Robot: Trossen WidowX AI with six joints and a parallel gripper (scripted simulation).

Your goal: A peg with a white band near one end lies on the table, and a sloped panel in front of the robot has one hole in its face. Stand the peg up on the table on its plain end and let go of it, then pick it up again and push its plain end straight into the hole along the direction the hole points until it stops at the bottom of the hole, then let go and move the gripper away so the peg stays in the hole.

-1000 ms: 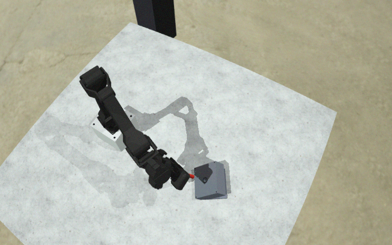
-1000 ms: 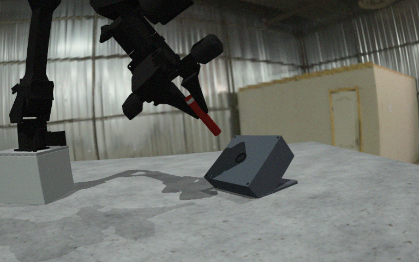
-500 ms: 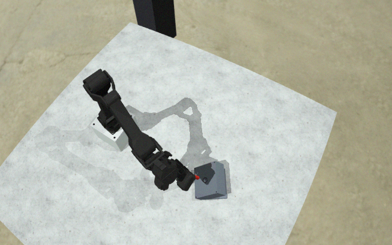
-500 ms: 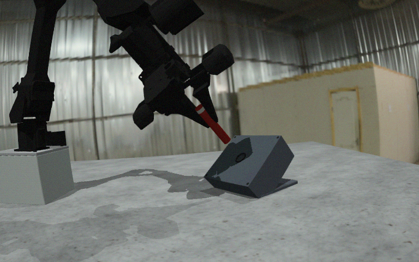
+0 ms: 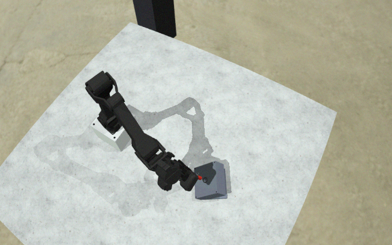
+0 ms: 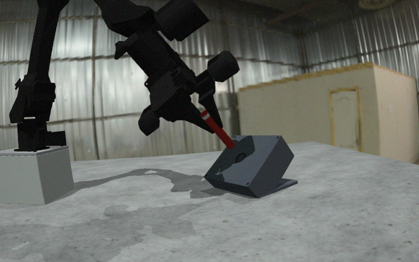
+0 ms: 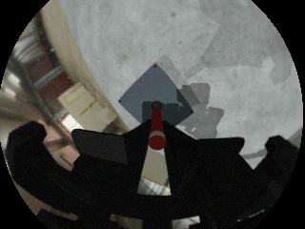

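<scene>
My gripper tip is 5 cm short of the grey sloped panel, 4 cm to the right of it and 8 cm above it. From my gripper tip the other things lie so: red peg: 1 cm behind, 1 cm to the right, 1 cm above; thin foot plate: 6 cm ahead, 5 cm to the left, 11 cm below.
</scene>
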